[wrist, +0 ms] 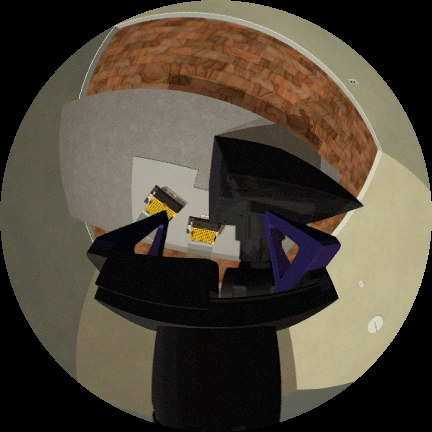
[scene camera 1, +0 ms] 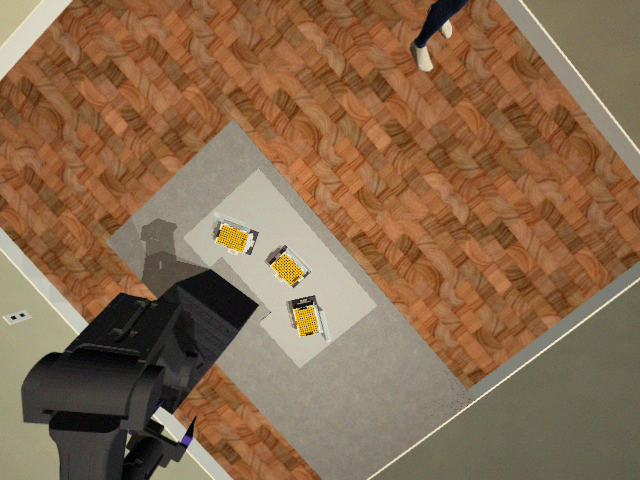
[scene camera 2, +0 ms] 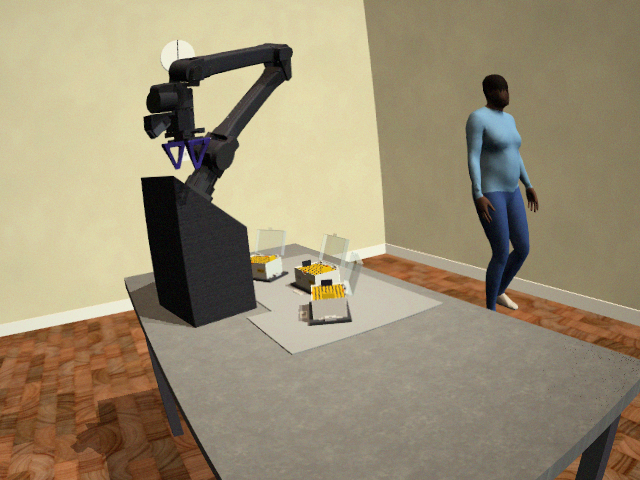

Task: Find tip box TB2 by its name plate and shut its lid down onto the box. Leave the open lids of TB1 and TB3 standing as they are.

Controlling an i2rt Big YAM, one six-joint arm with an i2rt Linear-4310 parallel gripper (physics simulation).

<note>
In view: the gripper (scene camera 1: 179,409), a lid (scene camera 2: 334,249), a lid (scene camera 2: 270,241) and a pale mat (wrist: 146,173).
The gripper also shows in the wrist view (wrist: 215,215) and in scene camera 2 (scene camera 2: 187,169).
</note>
